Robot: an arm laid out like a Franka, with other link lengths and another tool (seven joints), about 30 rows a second.
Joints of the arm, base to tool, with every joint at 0 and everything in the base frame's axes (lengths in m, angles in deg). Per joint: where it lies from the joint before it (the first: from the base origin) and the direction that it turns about. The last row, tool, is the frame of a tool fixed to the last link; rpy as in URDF.
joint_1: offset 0.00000 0.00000 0.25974 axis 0 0 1
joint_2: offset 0.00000 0.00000 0.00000 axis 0 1 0
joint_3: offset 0.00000 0.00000 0.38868 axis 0 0 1
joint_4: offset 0.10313 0.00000 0.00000 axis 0 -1 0
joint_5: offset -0.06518 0.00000 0.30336 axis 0 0 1
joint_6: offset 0.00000 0.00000 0.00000 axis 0 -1 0
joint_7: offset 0.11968 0.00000 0.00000 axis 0 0 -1
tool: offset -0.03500 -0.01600 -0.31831 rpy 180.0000 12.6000 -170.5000
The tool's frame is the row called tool.
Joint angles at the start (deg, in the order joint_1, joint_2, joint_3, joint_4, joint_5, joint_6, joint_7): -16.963, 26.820, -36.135, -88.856, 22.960, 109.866, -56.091
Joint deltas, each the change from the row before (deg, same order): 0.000, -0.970, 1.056, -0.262, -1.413, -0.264, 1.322; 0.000, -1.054, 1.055, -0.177, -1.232, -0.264, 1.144; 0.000, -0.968, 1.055, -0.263, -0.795, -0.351, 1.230; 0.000, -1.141, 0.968, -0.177, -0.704, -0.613, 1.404; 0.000, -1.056, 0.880, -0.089, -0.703, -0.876, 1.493; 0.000, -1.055, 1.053, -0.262, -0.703, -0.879, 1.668; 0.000, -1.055, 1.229, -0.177, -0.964, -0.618, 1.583; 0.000, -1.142, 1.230, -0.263, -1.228, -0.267, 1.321; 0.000, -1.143, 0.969, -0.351, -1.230, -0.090, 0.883
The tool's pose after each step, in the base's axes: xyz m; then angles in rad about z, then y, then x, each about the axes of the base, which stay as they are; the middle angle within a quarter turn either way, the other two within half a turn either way. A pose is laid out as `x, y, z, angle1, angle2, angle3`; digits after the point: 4 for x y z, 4 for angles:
0.4639, -0.4631, 0.2061, 3.0021, 0.2958, -3.0483
0.4660, -0.4561, 0.2129, 2.9983, 0.2932, -3.0493
0.4686, -0.4471, 0.2180, 2.9987, 0.2933, -3.0451
0.4705, -0.4375, 0.2254, 3.0031, 0.2956, -3.0404
0.4710, -0.4277, 0.2323, 3.0100, 0.2944, -3.0344
0.4714, -0.4159, 0.2378, 3.0180, 0.2909, -3.0261
0.4732, -0.4052, 0.2443, 3.0200, 0.2874, -3.0234
0.4746, -0.3968, 0.2517, 3.0167, 0.2848, -3.0275
0.4744, -0.3913, 0.2594, 3.0104, 0.2833, -3.0348

